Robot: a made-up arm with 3 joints. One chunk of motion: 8 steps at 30 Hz.
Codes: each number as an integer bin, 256 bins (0 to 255) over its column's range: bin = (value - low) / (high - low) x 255, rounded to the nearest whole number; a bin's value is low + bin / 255 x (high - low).
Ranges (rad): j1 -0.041..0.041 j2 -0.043..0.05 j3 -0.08..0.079
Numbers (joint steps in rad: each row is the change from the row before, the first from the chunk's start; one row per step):
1: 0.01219 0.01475 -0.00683
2: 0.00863 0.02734 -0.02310
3: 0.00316 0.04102 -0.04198
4: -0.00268 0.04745 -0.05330
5: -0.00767 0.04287 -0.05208
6: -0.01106 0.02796 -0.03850
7: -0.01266 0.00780 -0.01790
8: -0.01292 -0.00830 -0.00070
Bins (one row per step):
1: 165 158 117
2: 154 193 91
3: 137 230 61
4: 119 248 43
5: 104 235 45
6: 93 195 67
7: 88 139 100
8: 87 95 127

